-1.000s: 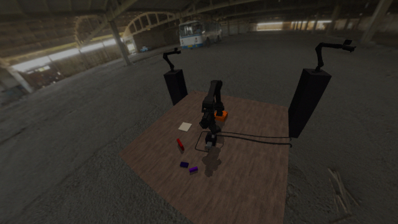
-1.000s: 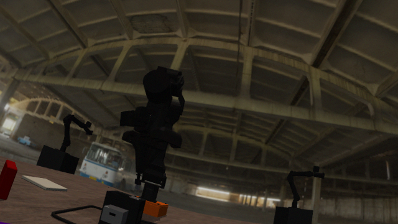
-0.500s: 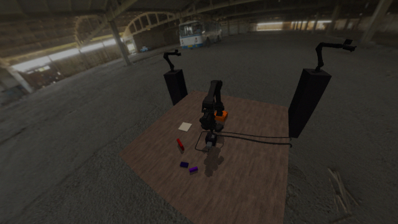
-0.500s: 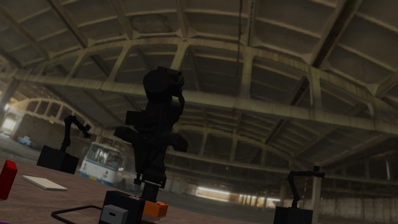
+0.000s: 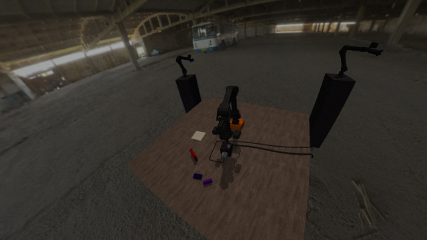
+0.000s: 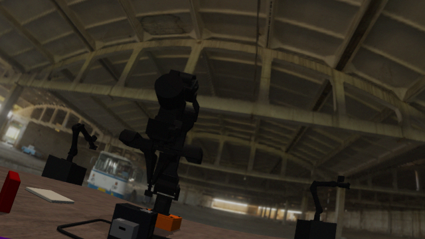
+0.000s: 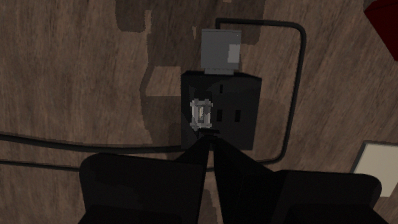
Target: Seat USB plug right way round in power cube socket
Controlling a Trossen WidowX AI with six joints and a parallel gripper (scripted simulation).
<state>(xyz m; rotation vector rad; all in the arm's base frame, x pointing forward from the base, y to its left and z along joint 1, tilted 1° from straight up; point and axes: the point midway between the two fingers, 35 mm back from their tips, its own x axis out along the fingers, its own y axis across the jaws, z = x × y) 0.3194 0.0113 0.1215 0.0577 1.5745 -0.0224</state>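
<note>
The silver USB socket is 70 mm below my gripper tip and 10 mm to the left of it. Round my gripper tip: blue block: 260 mm ahead, 150 mm to the right, 130 mm below; then red block: 250 mm to the right, 110 mm ahead, 100 mm below; then white pad: 320 mm to the right, 130 mm below, 110 mm behind.
</note>
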